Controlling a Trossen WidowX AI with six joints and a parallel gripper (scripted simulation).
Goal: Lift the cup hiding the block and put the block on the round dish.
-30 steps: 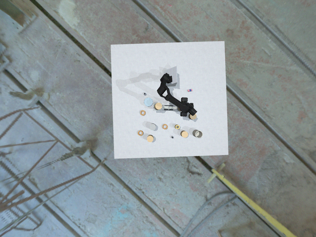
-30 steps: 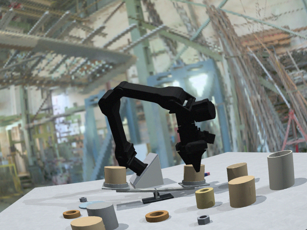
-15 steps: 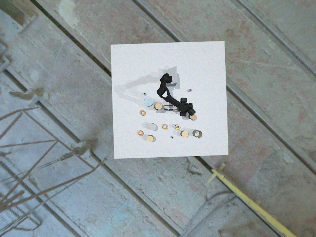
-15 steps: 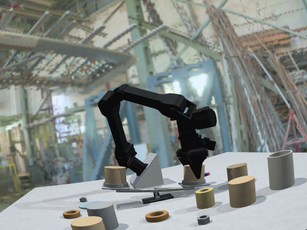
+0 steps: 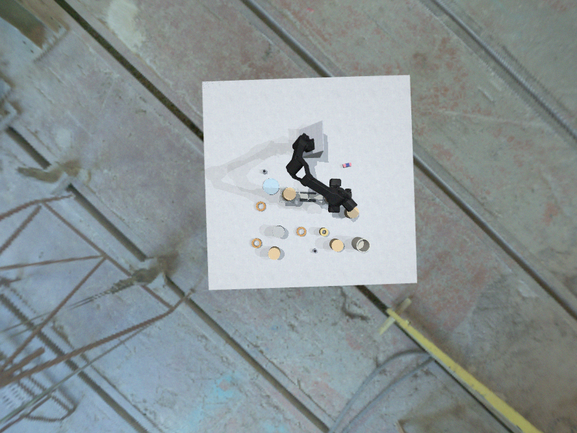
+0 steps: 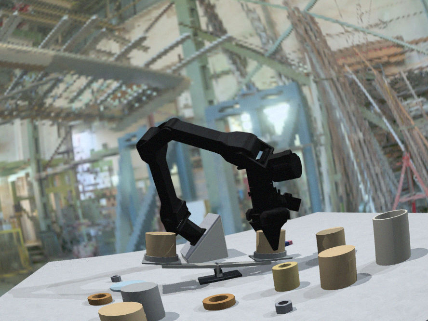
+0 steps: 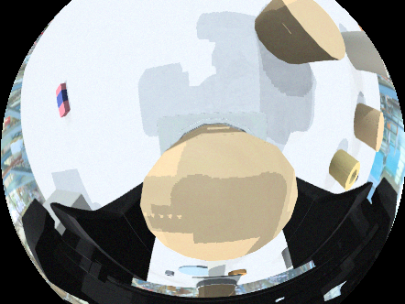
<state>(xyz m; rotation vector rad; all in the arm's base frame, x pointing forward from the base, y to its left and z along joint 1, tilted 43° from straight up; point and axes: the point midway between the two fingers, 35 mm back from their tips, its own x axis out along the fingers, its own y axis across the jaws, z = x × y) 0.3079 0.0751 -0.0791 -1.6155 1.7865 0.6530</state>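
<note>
Right now my gripper tip is 190 mm past the blue piece, 120 mm to the right of it and 40 mm above it. The rest, counted from my gripper tip: tan cup: 270 mm to the right, 60 mm above, 30 mm behind; balance beam: 140 mm to the right, 10 mm below, 10 mm behind; grey block: right at my gripper tip.
</note>
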